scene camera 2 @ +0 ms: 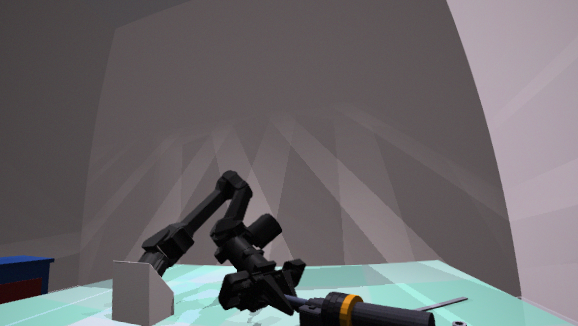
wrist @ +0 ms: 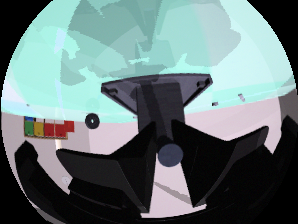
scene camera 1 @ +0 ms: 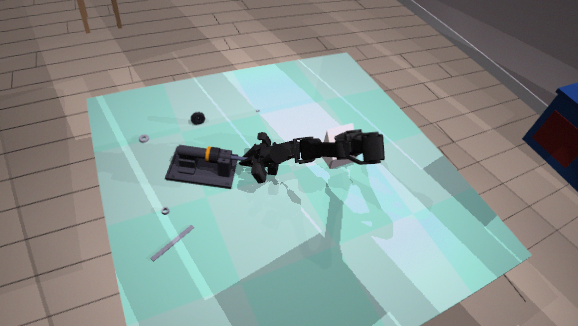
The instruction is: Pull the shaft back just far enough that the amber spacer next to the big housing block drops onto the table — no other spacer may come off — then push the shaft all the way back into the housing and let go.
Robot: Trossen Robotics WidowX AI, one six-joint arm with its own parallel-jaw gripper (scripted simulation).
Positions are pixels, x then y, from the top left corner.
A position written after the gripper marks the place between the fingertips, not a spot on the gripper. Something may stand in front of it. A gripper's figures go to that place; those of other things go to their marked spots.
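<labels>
A dark housing block (wrist: 162,98) sits 13 cm from the lens, while the gripper (wrist: 163,125) is 10 cm from the lens.
</labels>
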